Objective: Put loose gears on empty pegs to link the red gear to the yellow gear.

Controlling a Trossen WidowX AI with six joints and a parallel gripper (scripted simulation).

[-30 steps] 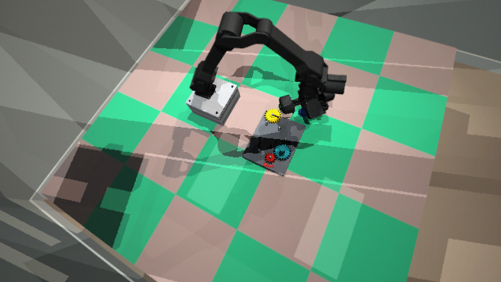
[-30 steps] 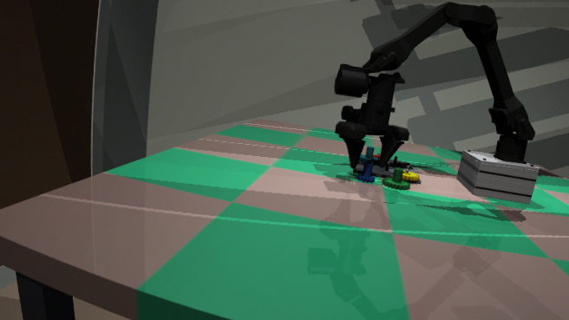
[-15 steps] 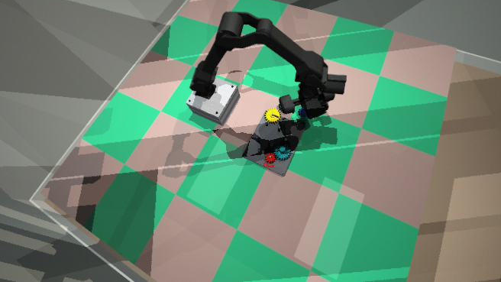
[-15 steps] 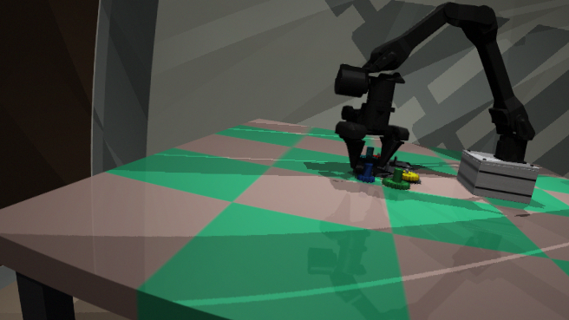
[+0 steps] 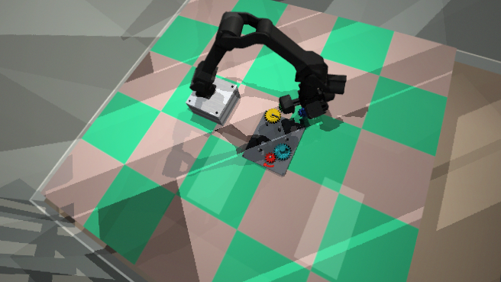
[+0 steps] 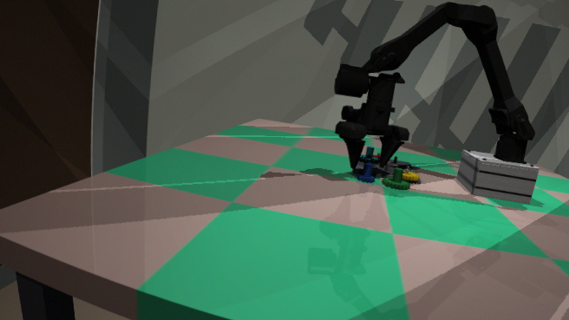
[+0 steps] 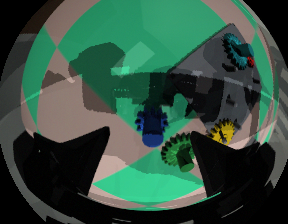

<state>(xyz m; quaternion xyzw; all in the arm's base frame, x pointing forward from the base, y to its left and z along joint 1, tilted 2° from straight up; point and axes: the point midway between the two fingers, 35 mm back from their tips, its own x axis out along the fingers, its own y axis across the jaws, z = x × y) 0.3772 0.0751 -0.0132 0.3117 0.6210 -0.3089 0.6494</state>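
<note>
My gripper tip is 10 mm above the blue gear. The rest, counted from my gripper tip: green gear (70 mm behind, 10 mm to the left, 10 mm below); then yellow gear (110 mm behind, 60 mm to the right, 10 mm below); then teal gear (180 mm to the right, 20 mm behind, 10 mm below).
</note>
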